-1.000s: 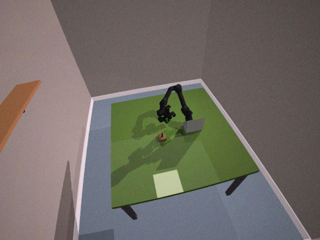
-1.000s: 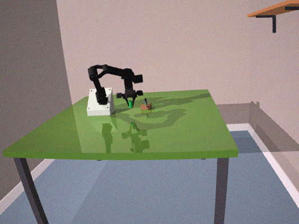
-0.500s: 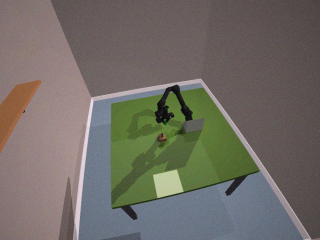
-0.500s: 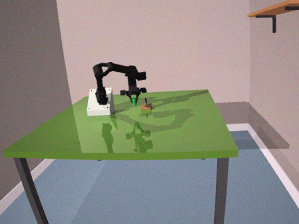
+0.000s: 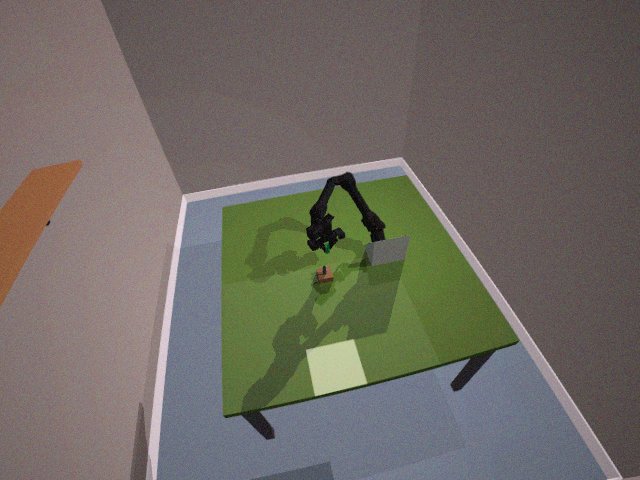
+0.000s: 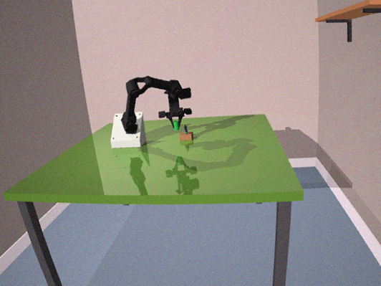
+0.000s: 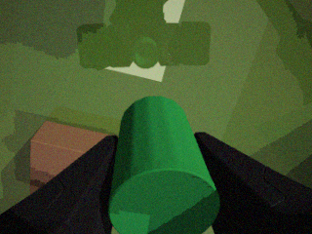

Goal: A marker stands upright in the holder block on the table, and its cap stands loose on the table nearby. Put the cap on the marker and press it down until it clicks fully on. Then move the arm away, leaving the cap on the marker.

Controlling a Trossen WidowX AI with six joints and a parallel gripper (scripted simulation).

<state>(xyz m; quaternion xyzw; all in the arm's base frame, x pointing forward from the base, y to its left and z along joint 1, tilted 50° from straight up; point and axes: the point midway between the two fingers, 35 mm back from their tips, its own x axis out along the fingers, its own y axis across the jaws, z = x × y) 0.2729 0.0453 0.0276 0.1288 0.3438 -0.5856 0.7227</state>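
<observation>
My gripper tip is now 90 mm to the right of the brown holder block, 80 mm above it and 30 mm short of it. From my gripper tip the other things lie so: green cap 10 mm above.
</observation>
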